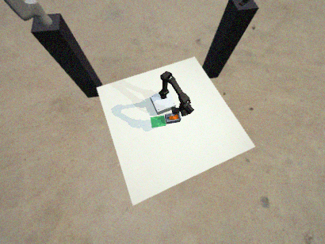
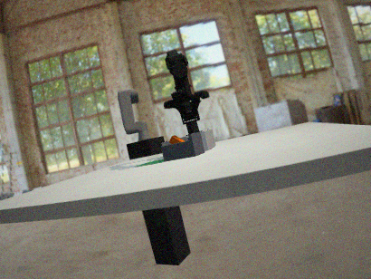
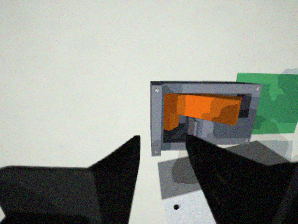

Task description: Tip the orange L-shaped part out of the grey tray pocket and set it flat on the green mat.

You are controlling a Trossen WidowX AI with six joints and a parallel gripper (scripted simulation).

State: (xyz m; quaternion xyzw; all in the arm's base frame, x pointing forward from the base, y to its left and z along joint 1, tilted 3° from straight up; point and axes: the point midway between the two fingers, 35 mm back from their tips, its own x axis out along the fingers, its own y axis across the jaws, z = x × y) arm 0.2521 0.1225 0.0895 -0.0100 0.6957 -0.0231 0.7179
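My gripper tip is now 10 mm past the orange L-shaped part, 40 mm to the left of it and 100 mm above it. The rest, counted from my gripper tip: green mat (10 mm behind, 220 mm to the right, 160 mm below).
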